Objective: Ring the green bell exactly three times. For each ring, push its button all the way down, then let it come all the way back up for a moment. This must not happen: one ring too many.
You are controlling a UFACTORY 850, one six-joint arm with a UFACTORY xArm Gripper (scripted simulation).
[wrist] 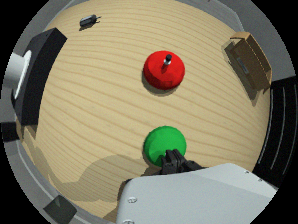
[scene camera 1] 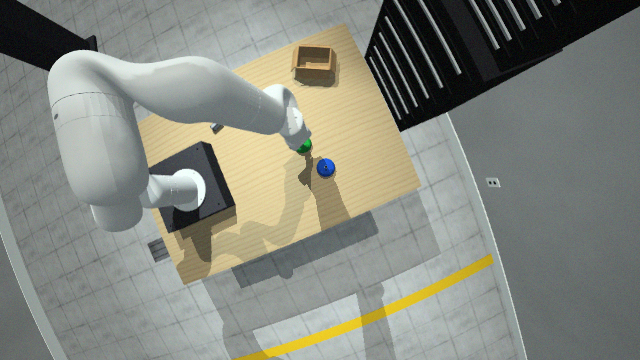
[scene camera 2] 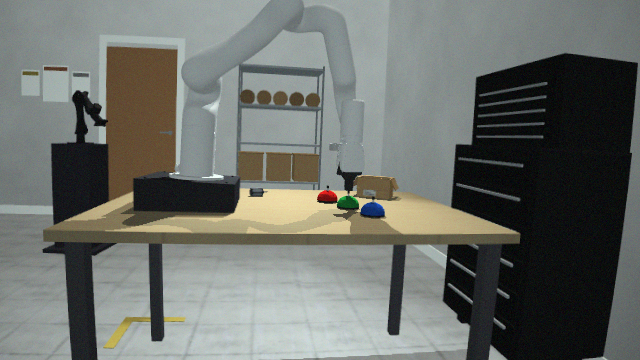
Scene:
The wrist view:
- gripper: 170,158
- green bell: 160,139
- red bell: 162,73
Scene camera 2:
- gripper: 348,190

